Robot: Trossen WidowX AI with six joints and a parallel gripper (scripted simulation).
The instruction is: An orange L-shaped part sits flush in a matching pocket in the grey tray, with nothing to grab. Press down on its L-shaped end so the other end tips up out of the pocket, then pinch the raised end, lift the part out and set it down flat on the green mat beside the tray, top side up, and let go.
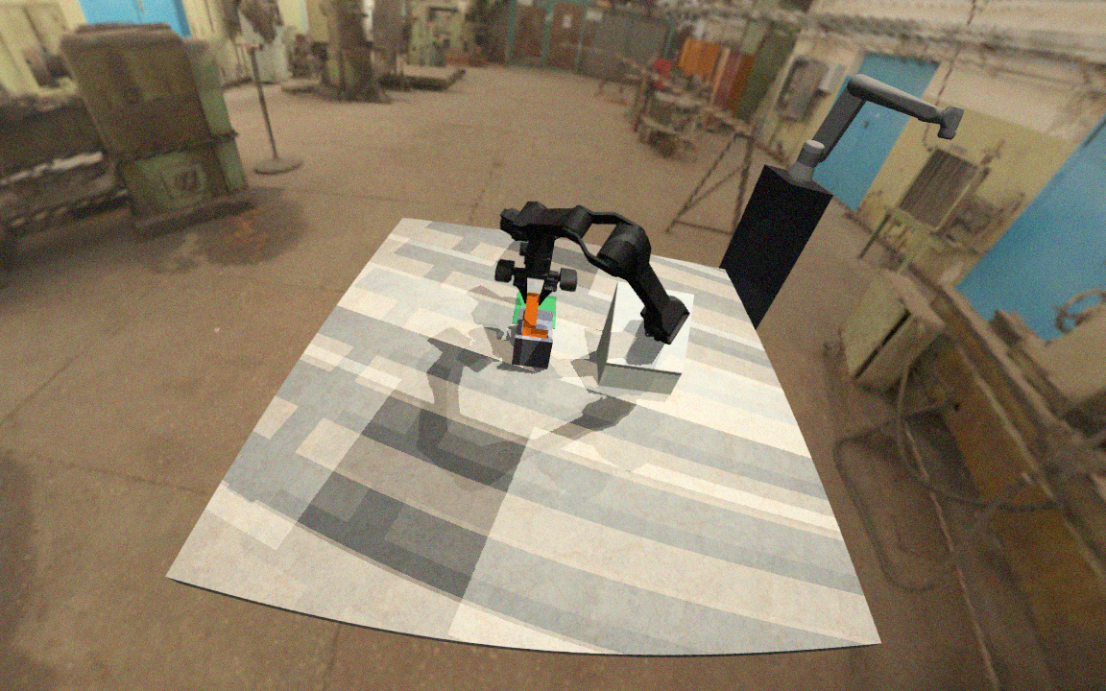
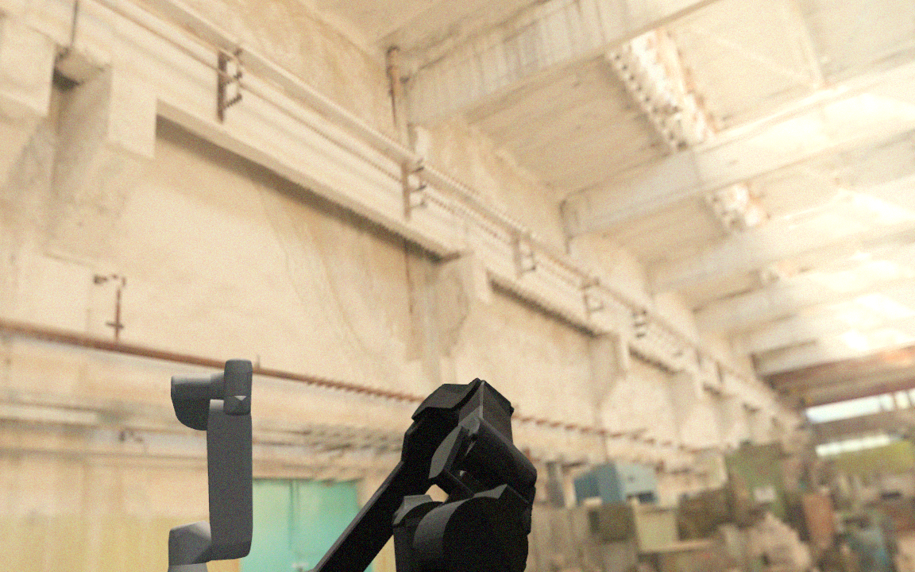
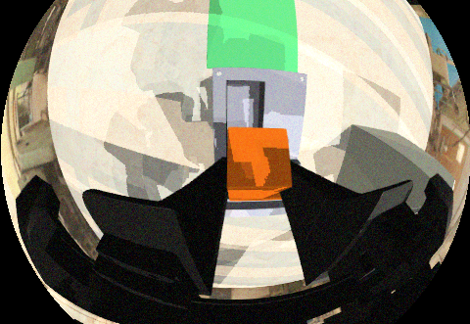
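The green mat lies 30 mm behind my gripper tip, 140 mm to the right of it and 140 mm below it. Also, from my gripper tip: orange L-shaped part (10 mm behind, 40 mm to the left, 30 mm below).
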